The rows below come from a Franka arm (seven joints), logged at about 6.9 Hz.
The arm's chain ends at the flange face. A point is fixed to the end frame.
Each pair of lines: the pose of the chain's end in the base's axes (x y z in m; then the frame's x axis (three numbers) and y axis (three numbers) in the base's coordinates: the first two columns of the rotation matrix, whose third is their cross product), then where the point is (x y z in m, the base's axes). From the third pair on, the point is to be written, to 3 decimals.
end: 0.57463 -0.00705 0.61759 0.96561 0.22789 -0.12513 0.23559 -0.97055 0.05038
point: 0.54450 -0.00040 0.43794
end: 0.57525 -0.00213 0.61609 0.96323 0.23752 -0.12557 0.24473 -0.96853 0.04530
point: 0.54476 0.00510 0.43653
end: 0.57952 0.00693 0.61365 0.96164 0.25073 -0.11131 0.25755 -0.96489 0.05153
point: 0.552 0.013 0.434
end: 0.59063 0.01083 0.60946 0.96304 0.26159 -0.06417 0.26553 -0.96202 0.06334
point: 0.572 0.017 0.428
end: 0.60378 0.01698 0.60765 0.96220 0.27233 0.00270 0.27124 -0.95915 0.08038
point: 0.597 0.023 0.426
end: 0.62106 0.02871 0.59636 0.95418 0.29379 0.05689 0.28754 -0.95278 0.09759
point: 0.625 0.035 0.414
